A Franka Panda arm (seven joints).
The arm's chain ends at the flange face. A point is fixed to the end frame.
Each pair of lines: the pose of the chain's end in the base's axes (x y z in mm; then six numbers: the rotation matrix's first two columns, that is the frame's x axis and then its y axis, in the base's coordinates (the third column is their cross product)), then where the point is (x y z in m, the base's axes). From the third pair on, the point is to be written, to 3 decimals.
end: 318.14 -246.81 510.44 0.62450 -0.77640 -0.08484 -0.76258 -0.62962 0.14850
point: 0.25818 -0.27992 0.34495
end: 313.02 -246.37 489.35 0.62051 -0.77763 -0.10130 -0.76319 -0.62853 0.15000
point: 0.25100 -0.27730 0.32419
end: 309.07 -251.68 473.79 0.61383 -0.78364 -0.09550 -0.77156 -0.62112 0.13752
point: 0.249 -0.281 0.308
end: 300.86 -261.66 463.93 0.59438 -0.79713 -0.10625 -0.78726 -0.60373 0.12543
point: 0.241 -0.287 0.297
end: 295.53 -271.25 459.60 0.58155 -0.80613 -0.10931 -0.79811 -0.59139 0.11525
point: 0.236 -0.294 0.292
